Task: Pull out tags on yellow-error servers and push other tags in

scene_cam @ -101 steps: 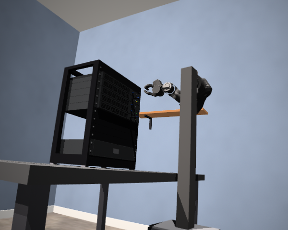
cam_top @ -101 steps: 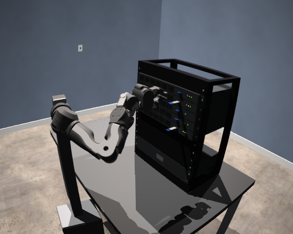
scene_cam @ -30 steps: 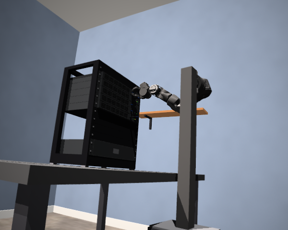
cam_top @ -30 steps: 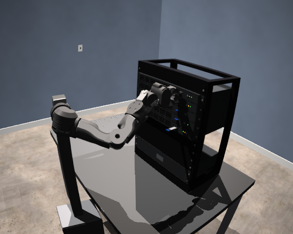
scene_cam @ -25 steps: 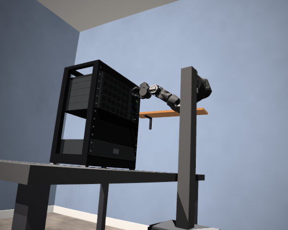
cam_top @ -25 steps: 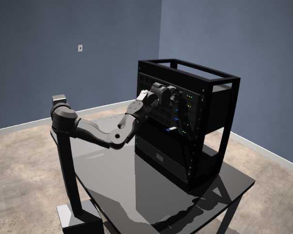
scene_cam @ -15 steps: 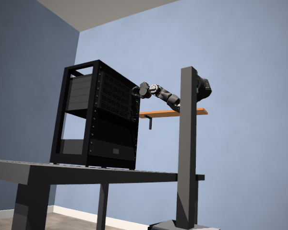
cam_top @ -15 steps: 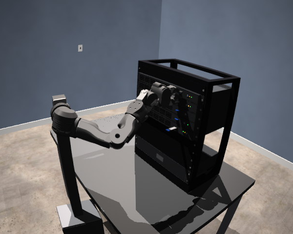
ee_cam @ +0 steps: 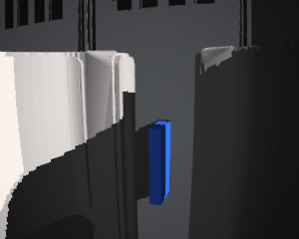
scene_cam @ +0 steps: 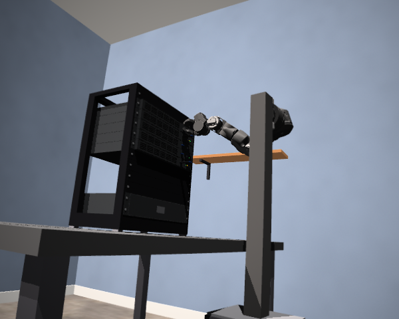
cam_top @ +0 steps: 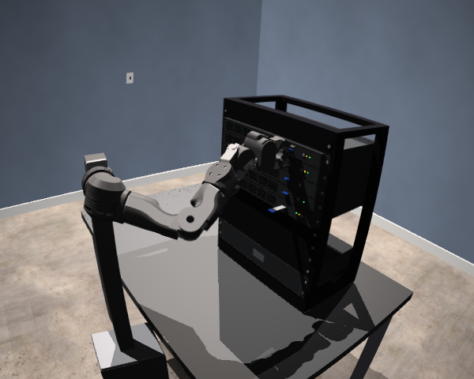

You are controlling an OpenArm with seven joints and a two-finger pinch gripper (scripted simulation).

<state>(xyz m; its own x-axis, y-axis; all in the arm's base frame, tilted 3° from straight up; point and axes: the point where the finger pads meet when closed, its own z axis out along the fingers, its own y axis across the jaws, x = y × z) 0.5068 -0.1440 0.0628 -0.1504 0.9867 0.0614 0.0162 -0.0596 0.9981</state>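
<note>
The blue information tag is 50 mm below my hand. Round my hand: base plate (510 mm behind, 170 mm to the left, 770 mm below).
</note>
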